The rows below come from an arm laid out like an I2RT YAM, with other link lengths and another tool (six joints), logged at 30 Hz.
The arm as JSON. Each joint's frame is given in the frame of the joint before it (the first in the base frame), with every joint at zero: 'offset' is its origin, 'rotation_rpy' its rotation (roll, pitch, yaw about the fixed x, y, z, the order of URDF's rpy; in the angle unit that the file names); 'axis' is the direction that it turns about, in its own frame. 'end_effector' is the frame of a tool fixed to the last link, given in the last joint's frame.
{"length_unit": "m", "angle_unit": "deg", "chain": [
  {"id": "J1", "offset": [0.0, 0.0, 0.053], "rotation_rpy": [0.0, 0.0, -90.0], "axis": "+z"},
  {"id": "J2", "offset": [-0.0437, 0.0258, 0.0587], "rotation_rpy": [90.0, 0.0, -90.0], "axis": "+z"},
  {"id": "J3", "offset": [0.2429, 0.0, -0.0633], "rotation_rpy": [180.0, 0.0, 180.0], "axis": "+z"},
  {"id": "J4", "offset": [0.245, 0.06, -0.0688], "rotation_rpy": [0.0, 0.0, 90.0], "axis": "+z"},
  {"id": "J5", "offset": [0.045, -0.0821, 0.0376], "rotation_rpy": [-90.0, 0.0, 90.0], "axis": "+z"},
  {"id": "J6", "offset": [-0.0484, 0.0, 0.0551], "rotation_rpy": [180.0, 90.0, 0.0], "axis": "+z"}
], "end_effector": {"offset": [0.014, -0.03, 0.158], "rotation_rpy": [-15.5, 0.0, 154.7]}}
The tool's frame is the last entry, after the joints.
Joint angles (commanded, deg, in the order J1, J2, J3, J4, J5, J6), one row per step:
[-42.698, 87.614, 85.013, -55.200, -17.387, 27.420]
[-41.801, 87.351, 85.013, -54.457, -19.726, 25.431]
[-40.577, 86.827, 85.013, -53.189, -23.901, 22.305]
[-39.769, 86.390, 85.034, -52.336, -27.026, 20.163]
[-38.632, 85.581, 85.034, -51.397, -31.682, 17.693]
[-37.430, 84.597, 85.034, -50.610, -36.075, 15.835]
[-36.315, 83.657, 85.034, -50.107, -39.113, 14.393]
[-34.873, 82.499, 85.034, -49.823, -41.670, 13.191]
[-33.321, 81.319, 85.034, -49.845, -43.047, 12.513]
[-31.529, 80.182, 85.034, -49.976, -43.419, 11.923]
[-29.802, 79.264, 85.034, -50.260, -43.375, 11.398]
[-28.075, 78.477, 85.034, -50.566, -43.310, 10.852]
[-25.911, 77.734, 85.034, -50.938, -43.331, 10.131]
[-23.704, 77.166, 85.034, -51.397, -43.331, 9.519]
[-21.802, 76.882, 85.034, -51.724, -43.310, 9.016]
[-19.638, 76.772, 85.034, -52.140, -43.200, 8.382]
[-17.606, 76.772, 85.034, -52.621, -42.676, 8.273]
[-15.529, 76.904, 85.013, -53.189, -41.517, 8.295]
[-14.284, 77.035, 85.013, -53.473, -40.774, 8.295]
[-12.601, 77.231, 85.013, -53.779, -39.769, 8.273]
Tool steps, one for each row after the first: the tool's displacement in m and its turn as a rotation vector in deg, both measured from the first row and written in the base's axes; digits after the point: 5 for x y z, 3 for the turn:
[0.00900, 0.01234, 0.00667, -0.399, -1.851, 3.747]
[0.02184, 0.03250, 0.01946, -0.983, -5.281, 9.712]
[0.02953, 0.04742, 0.02968, -1.372, -7.902, 13.908]
[0.03764, 0.07021, 0.04550, -1.451, -11.782, 19.529]
[0.04276, 0.09321, 0.06218, -1.361, -15.595, 24.626]
[0.04476, 0.11186, 0.07547, -1.566, -18.406, 28.572]
[0.04498, 0.13208, 0.08867, -1.832, -20.951, 32.411]
[0.04373, 0.14978, 0.09877, -2.145, -22.605, 35.308]
[0.04214, 0.16620, 0.10617, -2.798, -23.589, 37.795]
[0.04030, 0.18062, 0.11088, -3.360, -24.105, 39.890]
[0.03825, 0.19468, 0.11461, -3.826, -24.530, 41.966]
[0.03560, 0.21206, 0.11797, -4.190, -24.997, 44.621]
[0.03259, 0.22926, 0.11997, -4.268, -25.286, 47.206]
[0.03022, 0.24351, 0.12060, -4.224, -25.436, 49.392]
[0.02755, 0.25912, 0.11975, -4.087, -25.391, 51.852]
[0.02531, 0.27224, 0.11737, -3.726, -24.902, 53.595]
[0.02356, 0.28368, 0.11260, -3.533, -23.857, 54.937]
[0.02267, 0.29029, 0.10959, -3.493, -23.215, 55.732]
[0.02149, 0.29913, 0.10562, -3.524, -22.394, 56.833]

